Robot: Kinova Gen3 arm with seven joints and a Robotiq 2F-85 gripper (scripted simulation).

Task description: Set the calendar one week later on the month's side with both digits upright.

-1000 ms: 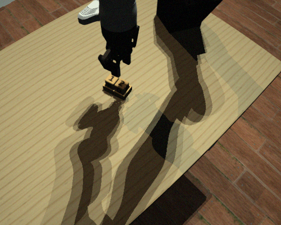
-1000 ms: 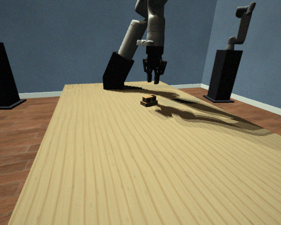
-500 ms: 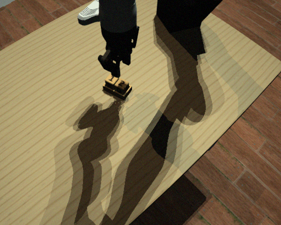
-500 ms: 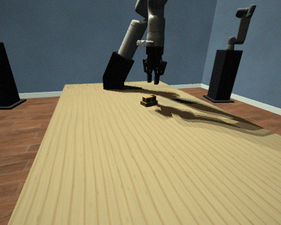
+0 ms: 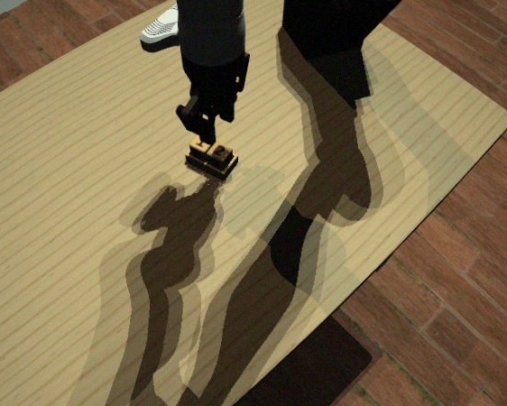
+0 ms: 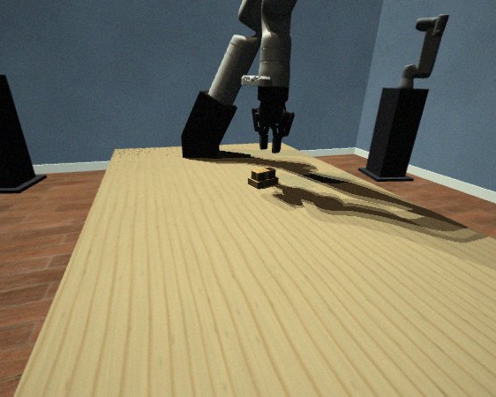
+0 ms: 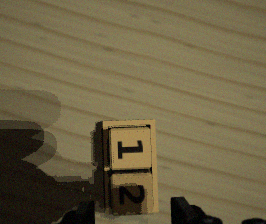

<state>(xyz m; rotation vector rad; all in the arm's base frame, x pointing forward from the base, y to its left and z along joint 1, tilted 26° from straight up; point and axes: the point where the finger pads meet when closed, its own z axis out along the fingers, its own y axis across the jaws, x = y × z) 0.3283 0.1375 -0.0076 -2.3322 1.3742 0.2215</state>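
Right now my hand is 80 mm above the cube. From my hand the other things lie so: wooden tray (10 mm ahead, 10 mm to the right, 100 mm below).
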